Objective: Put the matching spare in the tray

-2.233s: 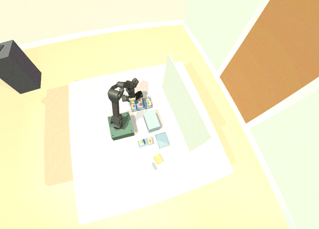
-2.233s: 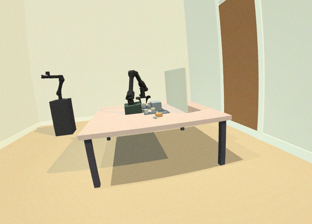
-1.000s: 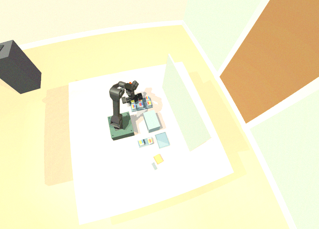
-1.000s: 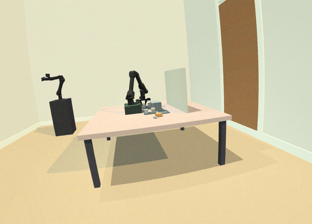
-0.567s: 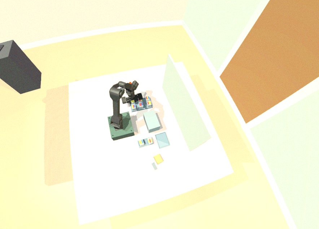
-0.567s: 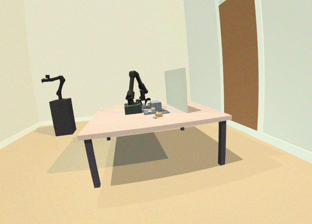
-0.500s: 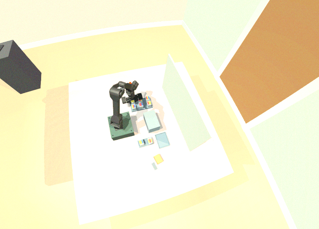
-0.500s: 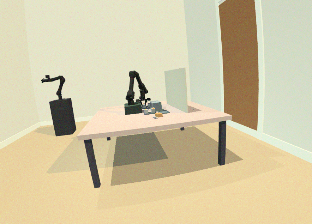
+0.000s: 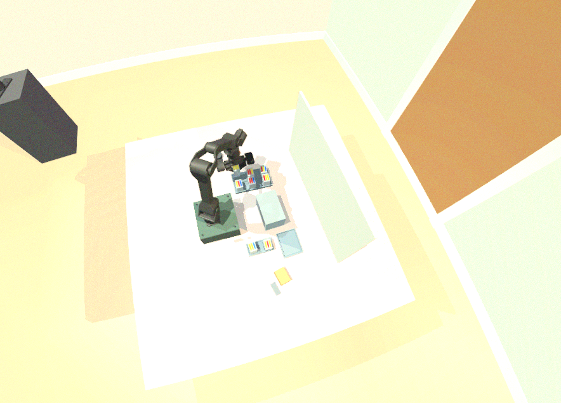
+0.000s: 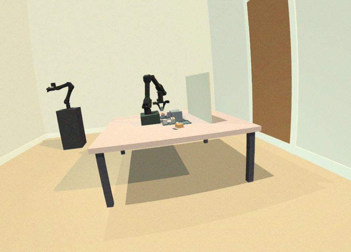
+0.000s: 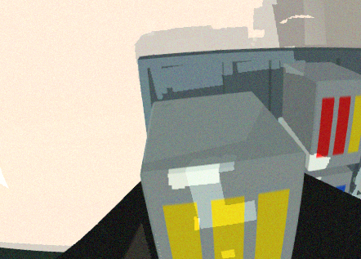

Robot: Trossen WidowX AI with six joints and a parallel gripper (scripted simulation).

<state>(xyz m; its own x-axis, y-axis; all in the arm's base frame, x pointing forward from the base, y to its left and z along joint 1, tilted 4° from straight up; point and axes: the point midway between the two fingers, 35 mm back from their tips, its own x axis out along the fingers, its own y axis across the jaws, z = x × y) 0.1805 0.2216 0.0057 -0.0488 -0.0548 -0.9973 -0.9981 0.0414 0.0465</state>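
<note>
Right now my gripper tip is 14 cm short of the pale blue tray, 43 cm to the left of it and 9 cm above it. From my gripper tip the other things lie so: tall panel 34 cm ahead, 25 cm to the right, 14 cm above; then grey spare block 2 cm above; then grey hex key 61 cm to the right, 9 cm below.
</note>
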